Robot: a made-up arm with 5 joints.
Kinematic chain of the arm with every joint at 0, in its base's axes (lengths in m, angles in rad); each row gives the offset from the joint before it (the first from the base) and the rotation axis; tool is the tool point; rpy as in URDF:
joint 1: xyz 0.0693 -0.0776 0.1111 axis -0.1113 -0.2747 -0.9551
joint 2: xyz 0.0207 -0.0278 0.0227 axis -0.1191 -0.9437 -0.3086
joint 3: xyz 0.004 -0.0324 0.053 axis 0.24 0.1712 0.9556
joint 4: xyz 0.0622 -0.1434 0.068 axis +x
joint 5: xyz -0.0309 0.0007 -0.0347 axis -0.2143 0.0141 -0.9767
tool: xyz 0.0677 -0.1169 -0.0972 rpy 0 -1.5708 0
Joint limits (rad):
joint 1: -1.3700..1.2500
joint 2: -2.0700..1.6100
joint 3: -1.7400..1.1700
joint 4: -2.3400..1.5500
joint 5: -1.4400..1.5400
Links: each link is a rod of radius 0.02 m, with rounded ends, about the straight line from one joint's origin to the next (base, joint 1, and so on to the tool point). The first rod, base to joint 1, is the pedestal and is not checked.
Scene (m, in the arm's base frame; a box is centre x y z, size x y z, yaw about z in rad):
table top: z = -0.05
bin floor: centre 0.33 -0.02 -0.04 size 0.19 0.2 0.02 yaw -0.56
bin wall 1: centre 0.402 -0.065 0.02 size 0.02 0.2 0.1 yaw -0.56
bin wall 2: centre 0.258 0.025 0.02 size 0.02 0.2 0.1 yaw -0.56
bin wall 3: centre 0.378 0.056 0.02 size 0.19 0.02 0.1 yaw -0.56
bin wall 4: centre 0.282 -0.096 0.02 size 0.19 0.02 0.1 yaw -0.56
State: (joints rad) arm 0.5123 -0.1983 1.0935 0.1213 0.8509
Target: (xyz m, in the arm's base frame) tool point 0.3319 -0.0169 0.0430
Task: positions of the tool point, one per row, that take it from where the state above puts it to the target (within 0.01 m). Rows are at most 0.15 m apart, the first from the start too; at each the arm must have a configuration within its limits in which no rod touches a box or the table.
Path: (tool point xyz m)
1: 0.2132 -0.3587 0.0828
2: 0.2324 -0.3644 0.1263
3: 0.2396 -0.3630 0.1730
4: 0.2351 -0.3551 0.2164
5: 0.3063 -0.2818 0.1960
6: 0.3468 -0.1935 0.1746
7: 0.3545 -0.1015 0.1549
8: 0.3319 -0.0169 0.1395
9: 0.3367 -0.0148 0.0916
10: 0.3319 -0.0169 0.0430

